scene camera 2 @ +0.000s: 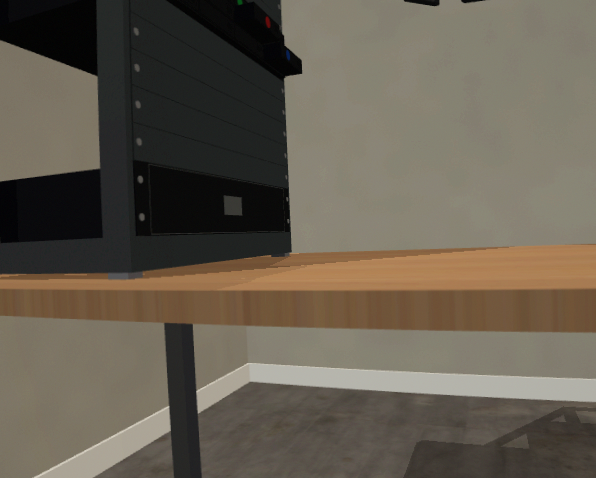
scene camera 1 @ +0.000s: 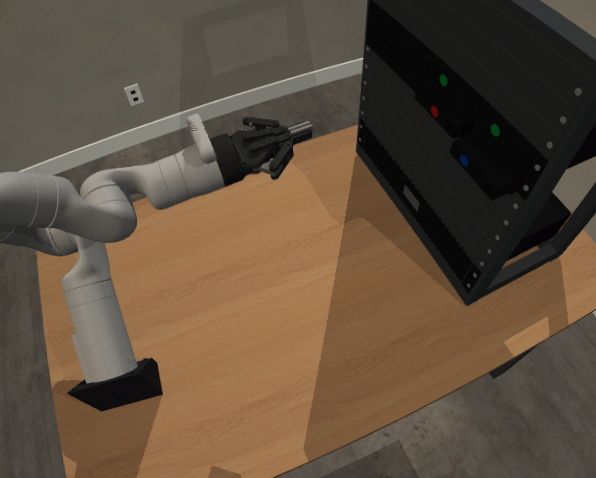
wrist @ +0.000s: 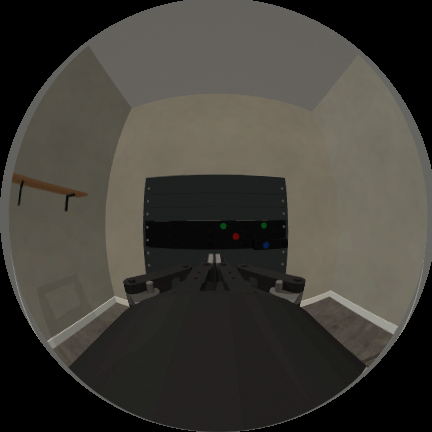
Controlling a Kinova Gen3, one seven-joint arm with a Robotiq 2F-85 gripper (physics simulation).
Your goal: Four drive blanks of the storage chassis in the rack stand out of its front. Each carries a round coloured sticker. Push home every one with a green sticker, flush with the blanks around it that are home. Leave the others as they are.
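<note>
The black storage chassis point(scene camera 1: 387, 45) point(wrist: 175, 235) sits in the upper part of the rack. A blank with a green sticker point(scene camera 1: 443, 80) point(wrist: 223, 226) and another with a green sticker point(scene camera 1: 495, 130) point(wrist: 264, 225) are in its upper row; no clear step shows around either. The blank with a red sticker point(scene camera 1: 434, 111) point(scene camera 2: 268, 22) point(wrist: 236, 236) stands out. The blank with a blue sticker point(scene camera 1: 464, 161) point(scene camera 2: 288, 55) point(wrist: 266, 245) stands out below the right green one. My gripper point(scene camera 1: 306, 129) point(wrist: 214, 260) is shut and empty, apart from the rack front, left of the stickers.
The rack point(scene camera 1: 479, 290) point(scene camera 2: 115, 150) point(wrist: 215, 185) stands on the wooden table point(scene camera 1: 225, 300) point(scene camera 2: 400, 310). A lower black unit with a grey label point(scene camera 1: 411, 198) point(scene camera 2: 233, 205) is at its bottom. A wall shelf point(wrist: 50, 186) is far left in the wrist view. Dark parts show at scene camera 2's top edge.
</note>
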